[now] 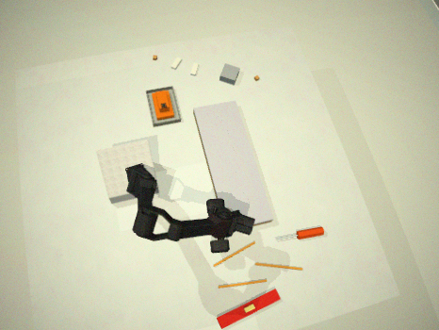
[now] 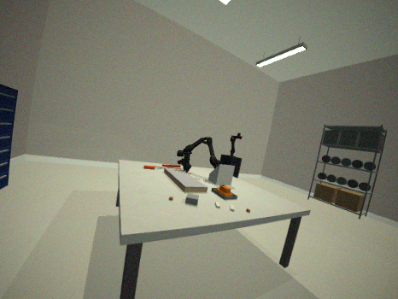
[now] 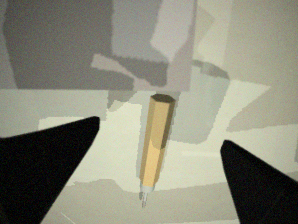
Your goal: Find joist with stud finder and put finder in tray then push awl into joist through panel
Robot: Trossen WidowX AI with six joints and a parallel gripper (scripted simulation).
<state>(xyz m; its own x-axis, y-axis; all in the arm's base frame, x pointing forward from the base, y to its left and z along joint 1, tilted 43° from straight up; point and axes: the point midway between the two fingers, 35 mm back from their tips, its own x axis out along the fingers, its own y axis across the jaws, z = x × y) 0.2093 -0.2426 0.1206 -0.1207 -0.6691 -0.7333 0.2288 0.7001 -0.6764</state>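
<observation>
My gripper tip is now 5 cm past the awl, 1 cm to the right of it and 1 cm above it. Also, from my gripper tip: red level 3 cm ahead, 30 cm to the right; small light 3 cm behind, 53 cm to the left, 5 cm above; orange stud finder 3 cm behind, 55 cm to the left, 4 cm above.
</observation>
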